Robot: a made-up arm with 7 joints. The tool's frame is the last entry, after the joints. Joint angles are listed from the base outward.
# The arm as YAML. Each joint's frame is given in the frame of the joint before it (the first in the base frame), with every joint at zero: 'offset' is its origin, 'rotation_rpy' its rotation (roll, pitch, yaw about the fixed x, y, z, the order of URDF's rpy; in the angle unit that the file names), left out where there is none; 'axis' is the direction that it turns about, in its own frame. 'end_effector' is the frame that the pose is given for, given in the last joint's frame.
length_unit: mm
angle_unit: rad
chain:
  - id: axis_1
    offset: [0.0, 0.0, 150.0]
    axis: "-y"
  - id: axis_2
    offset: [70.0, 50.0, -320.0]
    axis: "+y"
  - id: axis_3
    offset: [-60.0, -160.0, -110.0]
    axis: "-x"
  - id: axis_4
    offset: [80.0, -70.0, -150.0]
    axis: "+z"
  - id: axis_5
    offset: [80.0, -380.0, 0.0]
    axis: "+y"
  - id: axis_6
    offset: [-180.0, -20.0, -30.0]
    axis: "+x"
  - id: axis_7
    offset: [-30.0, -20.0, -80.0]
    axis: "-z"
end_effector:
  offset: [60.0, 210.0, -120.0]
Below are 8 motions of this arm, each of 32 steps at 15 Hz.
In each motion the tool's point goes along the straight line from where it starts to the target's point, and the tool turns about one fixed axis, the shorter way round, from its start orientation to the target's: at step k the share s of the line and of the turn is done. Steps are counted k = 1, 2, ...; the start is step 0. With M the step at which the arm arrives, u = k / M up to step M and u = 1 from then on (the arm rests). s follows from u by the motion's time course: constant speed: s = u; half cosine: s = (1 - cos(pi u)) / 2; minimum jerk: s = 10 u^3 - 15 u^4 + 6 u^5.
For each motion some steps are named. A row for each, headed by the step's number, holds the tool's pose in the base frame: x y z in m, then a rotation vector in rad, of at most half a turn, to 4 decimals.
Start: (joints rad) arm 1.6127 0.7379 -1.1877 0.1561 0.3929 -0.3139 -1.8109
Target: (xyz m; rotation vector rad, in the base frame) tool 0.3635 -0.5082 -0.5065 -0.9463 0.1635 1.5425
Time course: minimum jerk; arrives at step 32
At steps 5, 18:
5: 0.6789 -0.1716 -0.4695 -0.1910 -1.0595 2.3638
18: 0.4883 -0.3750 -0.4919 -0.7053 -0.2944 1.9316

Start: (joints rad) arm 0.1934 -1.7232 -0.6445 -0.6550 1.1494 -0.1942 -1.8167
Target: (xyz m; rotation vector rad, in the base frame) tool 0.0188 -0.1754 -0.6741 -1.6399 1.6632 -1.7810
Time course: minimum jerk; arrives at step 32
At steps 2, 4, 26, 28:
2: 0.4261 -0.3955 -0.5672 -0.1780 -0.9031 2.2599
4: 0.4205 -0.3924 -0.5686 -0.1538 -0.9192 2.2670
26: 0.0387 -0.1862 -0.6689 -1.5894 1.6813 -1.8831
28: 0.0254 -0.1789 -0.6724 -1.6237 1.6694 -1.8146

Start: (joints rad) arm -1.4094 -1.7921 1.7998 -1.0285 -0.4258 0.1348 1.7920
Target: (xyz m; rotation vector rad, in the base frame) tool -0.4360 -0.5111 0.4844 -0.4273 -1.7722 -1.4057
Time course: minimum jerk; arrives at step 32
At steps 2, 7, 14, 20, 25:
2: -0.7622 -0.3749 0.3104 0.1284 -2.6932 -1.4134
7: -0.7390 -0.3846 0.3228 0.0803 -2.6295 -1.4218
14: -0.6374 -0.4270 0.3770 -0.1132 -2.3466 -1.4407
20: -0.5260 -0.4735 0.4364 -0.2976 -2.0303 -1.4320
25: -0.4600 -0.5011 0.4716 -0.3943 -1.8411 -1.4143

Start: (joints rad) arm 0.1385 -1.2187 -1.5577 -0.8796 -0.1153 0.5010 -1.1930
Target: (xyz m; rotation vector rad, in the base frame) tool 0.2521 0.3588 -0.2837 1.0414 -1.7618 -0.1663
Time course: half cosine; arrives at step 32
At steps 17, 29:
17: 0.2018 0.3027 -0.3762 1.3148 -1.7619 0.3873
29: 0.2497 0.3561 -0.2881 1.0554 -1.7639 -0.1406

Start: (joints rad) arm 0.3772 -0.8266 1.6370 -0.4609 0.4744 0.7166 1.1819
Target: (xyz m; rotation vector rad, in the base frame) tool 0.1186 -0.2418 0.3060 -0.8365 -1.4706 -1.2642
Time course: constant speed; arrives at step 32
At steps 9, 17, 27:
9: -0.0069 -0.3559 -0.0076 0.1424 -1.5557 -1.8229
17: 0.0368 -0.3162 0.1015 -0.2182 -1.5553 -1.6520
27: 0.0913 -0.2666 0.2378 -0.6394 -1.5104 -1.4023

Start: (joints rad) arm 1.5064 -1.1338 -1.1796 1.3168 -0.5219 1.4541 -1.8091
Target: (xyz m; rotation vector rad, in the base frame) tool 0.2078 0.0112 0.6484 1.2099 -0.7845 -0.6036
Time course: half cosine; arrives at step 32
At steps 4, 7, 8, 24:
4: 0.4757 0.1312 0.8037 0.6733 -0.5986 -1.0141
7: 0.4546 0.1218 0.7915 0.7169 -0.6147 -0.9849
8: 0.4455 0.1177 0.7862 0.7358 -0.6216 -0.9720
24: 0.2486 0.0295 0.6720 1.1311 -0.7590 -0.6714

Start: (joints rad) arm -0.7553 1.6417 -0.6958 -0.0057 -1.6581 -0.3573 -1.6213
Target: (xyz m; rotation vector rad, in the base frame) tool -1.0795 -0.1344 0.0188 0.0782 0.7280 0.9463
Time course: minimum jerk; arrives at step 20
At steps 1, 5, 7, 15, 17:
1: -1.0188 -0.1514 0.2586 0.1554 1.0706 0.9626
5: -1.0250 -0.1497 0.2340 0.1474 1.0355 0.9618
7: -1.0330 -0.1474 0.2024 0.1371 0.9902 0.9604
15: -1.0732 -0.1362 0.0437 0.0861 0.7634 0.9488
17: -1.0779 -0.1349 0.0252 0.0802 0.7371 0.9470

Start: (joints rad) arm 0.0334 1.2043 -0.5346 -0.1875 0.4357 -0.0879 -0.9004
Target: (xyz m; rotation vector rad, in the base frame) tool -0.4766 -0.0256 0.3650 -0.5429 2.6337 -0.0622
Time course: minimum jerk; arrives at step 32
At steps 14, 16, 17, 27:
14: -0.4679 -0.1464 0.1305 0.5636 1.8992 0.2235
16: -0.4695 -0.1237 0.1746 0.3816 2.0658 0.1781
17: -0.4703 -0.1122 0.1969 0.2853 2.1454 0.1538
27: -0.4762 -0.0314 0.3537 -0.4814 2.6081 -0.0458

